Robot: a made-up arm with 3 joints. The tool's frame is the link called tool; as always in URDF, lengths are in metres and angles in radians.
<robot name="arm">
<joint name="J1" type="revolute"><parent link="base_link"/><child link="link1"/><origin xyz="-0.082 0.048 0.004"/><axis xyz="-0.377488 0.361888 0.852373"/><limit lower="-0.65" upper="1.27"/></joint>
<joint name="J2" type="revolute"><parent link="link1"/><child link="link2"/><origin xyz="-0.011 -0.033 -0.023"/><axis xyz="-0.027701 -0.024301 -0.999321"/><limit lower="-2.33" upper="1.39"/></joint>
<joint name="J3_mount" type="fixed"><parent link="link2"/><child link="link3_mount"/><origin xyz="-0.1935 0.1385 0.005"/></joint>
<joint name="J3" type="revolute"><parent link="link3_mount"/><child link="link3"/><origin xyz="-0.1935 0.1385 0.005"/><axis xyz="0 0 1"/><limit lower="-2.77" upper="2.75"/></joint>
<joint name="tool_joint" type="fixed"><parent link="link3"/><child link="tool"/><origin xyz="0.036 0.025 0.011" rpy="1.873 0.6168 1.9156"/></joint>
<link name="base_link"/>
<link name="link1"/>
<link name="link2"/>
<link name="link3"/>
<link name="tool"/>
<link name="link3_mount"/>
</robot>
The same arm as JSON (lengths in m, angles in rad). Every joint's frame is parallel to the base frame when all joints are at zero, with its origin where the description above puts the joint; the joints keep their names.
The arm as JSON. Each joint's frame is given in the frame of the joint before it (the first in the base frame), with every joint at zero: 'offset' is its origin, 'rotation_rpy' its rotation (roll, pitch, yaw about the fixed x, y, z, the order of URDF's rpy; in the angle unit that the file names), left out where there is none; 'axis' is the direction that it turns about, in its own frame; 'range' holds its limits. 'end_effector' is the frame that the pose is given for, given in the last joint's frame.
{"length_unit": "m", "angle_unit": "rad", "chain": [
  {"id": "J1", "offset": [-0.082, 0.048, 0.004], "axis": [-0.377488, 0.361888, 0.852373], "range": [-0.65, 1.27]},
  {"id": "J2", "offset": [-0.011, -0.033, -0.023], "axis": [-0.027701, -0.024301, -0.999321], "range": [-2.33, 1.39]},
  {"id": "J3", "offset": [-0.387, 0.277, 0.01], "axis": "+z", "range": [-2.77, 2.75]}
], "end_effector": {"offset": [0.036, 0.025, 0.011], "rotation_rpy": [1.873, 0.6168, 1.9156]}}

